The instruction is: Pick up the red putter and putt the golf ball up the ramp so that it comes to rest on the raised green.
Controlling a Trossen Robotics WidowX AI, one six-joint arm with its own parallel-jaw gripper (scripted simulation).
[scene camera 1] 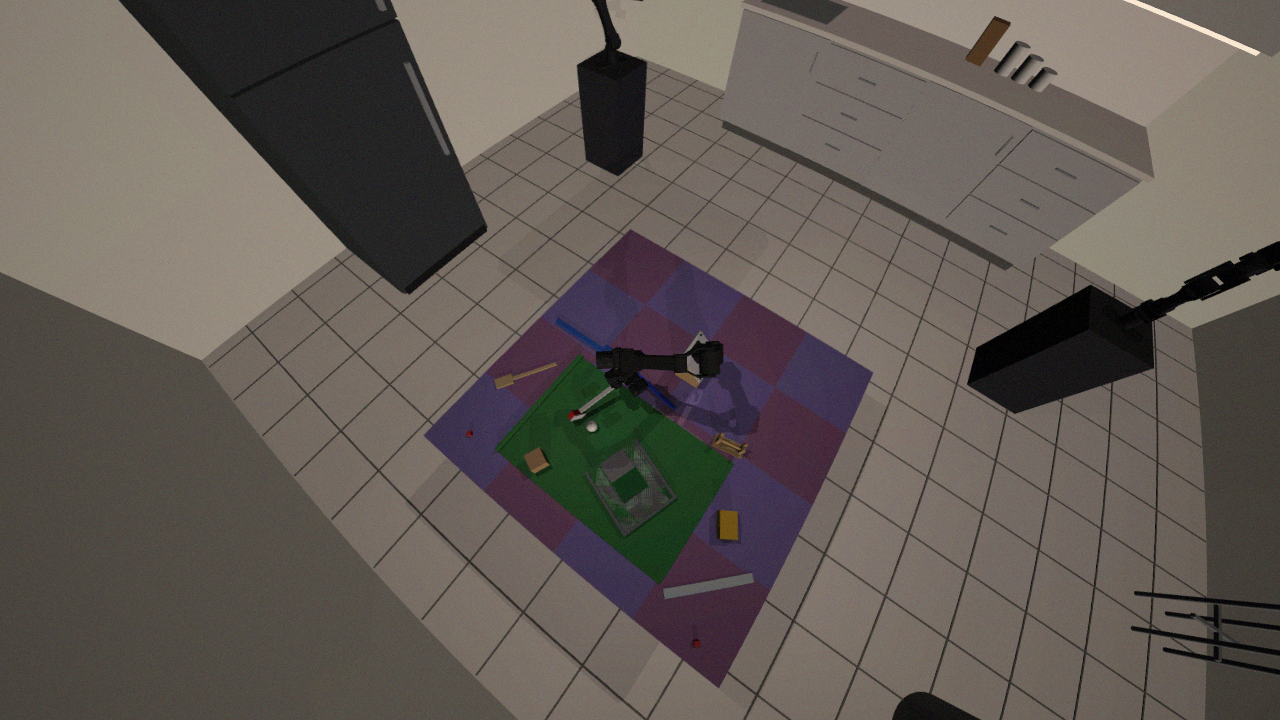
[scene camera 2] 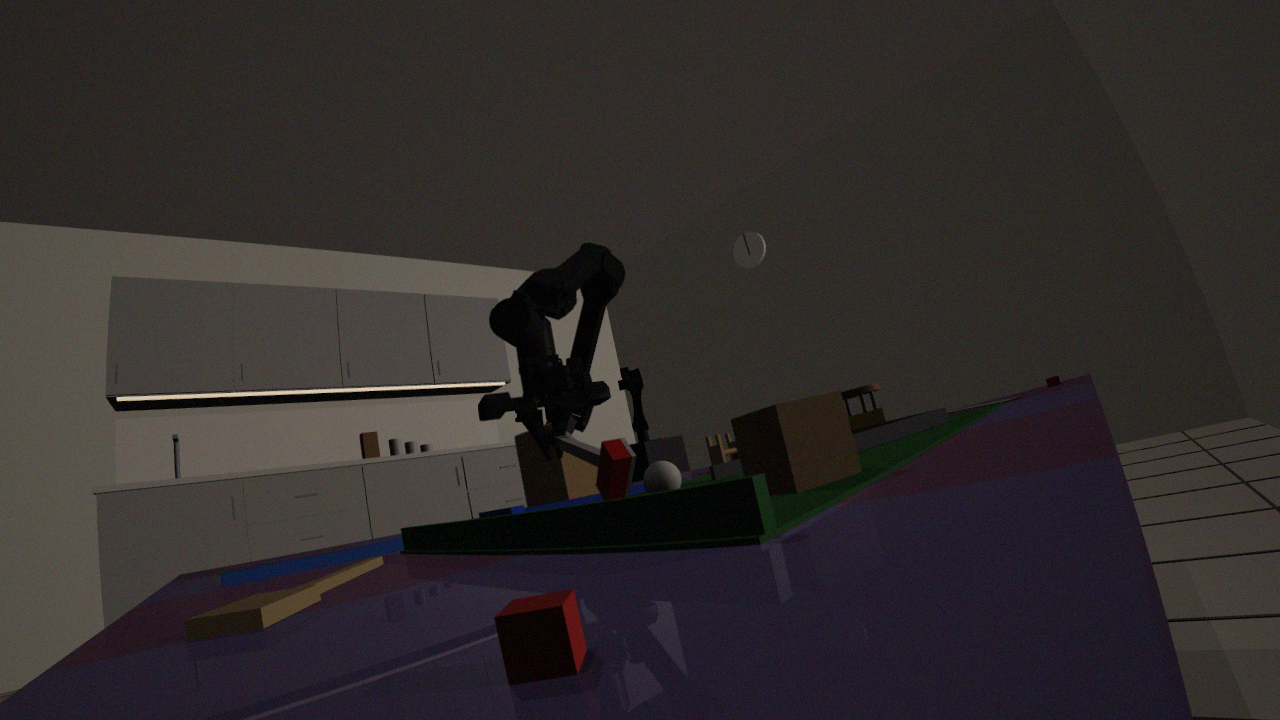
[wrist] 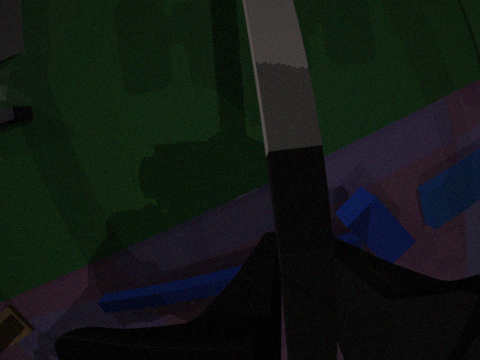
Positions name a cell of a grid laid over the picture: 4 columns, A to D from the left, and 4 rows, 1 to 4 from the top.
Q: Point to a tan block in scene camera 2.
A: C3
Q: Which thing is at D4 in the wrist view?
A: My gripper.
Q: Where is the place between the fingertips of my gripper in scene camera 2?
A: B3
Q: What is my gripper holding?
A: A red putter.
